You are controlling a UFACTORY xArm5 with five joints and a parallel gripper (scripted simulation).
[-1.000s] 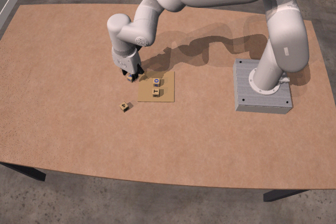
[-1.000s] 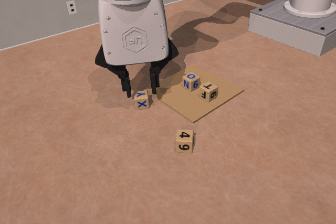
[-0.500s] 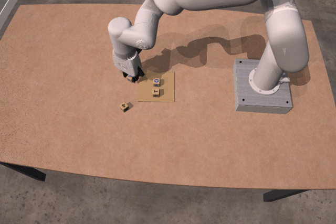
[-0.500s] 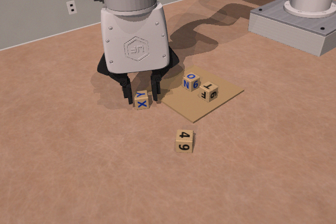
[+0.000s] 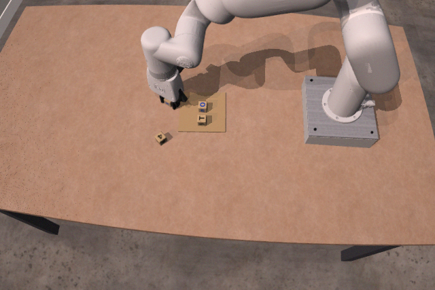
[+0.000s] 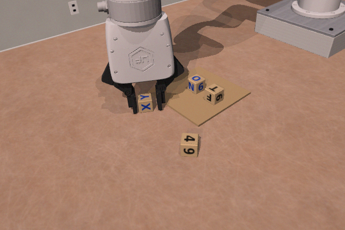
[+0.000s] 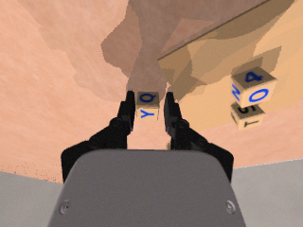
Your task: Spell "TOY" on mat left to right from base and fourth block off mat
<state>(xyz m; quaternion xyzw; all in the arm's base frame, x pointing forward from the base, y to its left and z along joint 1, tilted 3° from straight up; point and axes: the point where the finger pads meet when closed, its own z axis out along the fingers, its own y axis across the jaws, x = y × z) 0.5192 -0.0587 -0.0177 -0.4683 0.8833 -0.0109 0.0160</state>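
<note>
My hand is 10 cm past the O block and 3 cm to the right of it. From my hand the other things lie so: tan mat: 10 cm behind, 3 cm to the left, 2 cm below; T block: 10 cm behind, 7 cm to the left.
</note>
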